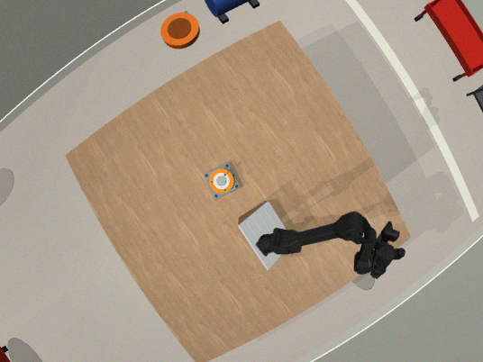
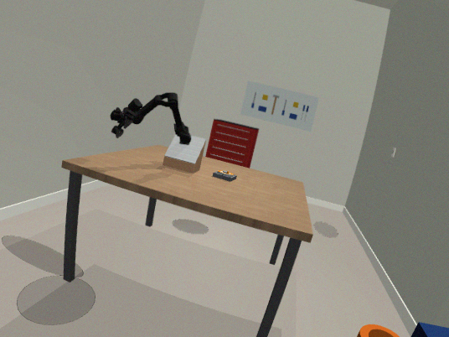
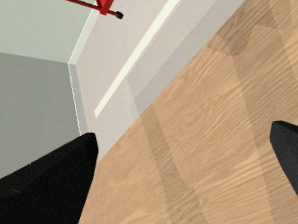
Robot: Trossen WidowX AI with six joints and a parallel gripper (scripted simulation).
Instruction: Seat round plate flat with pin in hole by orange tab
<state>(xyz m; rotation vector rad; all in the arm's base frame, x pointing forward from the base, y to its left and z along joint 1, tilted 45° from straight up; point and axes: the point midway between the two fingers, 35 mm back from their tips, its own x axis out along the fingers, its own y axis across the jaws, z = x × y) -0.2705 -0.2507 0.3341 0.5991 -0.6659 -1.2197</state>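
Now: the round plate 580 mm ahead of my gripper tip, 410 mm to the left of it and 150 mm below it. From my gripper tip the other things lie so: square grey base 570 mm ahead, 430 mm to the left, 160 mm below.
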